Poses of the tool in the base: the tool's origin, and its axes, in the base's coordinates. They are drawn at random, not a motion.
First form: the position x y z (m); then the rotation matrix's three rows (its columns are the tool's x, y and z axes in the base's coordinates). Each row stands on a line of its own.
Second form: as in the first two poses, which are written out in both.
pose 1, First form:
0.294, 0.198, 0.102
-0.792, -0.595, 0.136
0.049, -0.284, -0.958
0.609, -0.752, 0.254
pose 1, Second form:
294, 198, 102
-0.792, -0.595, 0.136
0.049, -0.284, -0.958
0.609, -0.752, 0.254

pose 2, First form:
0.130, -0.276, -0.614
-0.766, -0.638, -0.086
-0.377, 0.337, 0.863
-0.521, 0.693, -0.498
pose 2, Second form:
130, -276, -614
-0.766, -0.638, -0.086
-0.377, 0.337, 0.863
-0.521, 0.693, -0.498

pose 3, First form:
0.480, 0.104, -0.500
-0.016, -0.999, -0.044
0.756, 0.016, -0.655
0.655, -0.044, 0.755
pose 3, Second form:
480, 104, -500
-0.016, -0.999, -0.044
0.756, 0.016, -0.655
0.655, -0.044, 0.755

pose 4, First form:
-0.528, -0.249, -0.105
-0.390, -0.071, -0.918
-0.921, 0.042, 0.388
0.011, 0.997, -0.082
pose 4, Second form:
-528, -249, -105
-0.390, -0.071, -0.918
-0.921, 0.042, 0.388
0.011, 0.997, -0.082

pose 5, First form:
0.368, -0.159, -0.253
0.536, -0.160, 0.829
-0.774, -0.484, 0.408
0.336, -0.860, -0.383
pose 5, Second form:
368, -159, -253
0.536, -0.160, 0.829
-0.774, -0.484, 0.408
0.336, -0.860, -0.383

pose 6, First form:
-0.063, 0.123, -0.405
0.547, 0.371, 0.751
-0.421, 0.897, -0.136
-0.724, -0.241, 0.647
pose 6, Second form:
-63, 123, -405
0.547, 0.371, 0.751
-0.421, 0.897, -0.136
-0.724, -0.241, 0.647

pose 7, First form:
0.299, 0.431, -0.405
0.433, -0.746, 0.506
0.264, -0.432, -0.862
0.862, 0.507, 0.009
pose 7, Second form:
299, 431, -405
0.433, -0.746, 0.506
0.264, -0.432, -0.862
0.862, 0.507, 0.009

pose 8, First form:
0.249, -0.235, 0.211
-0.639, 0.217, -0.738
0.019, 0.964, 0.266
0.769, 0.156, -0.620
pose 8, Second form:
249, -235, 211
-0.639, 0.217, -0.738
0.019, 0.964, 0.266
0.769, 0.156, -0.620

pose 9, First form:
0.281, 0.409, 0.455
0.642, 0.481, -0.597
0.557, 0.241, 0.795
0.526, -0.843, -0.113
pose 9, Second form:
281, 409, 455
0.642, 0.481, -0.597
0.557, 0.241, 0.795
0.526, -0.843, -0.113

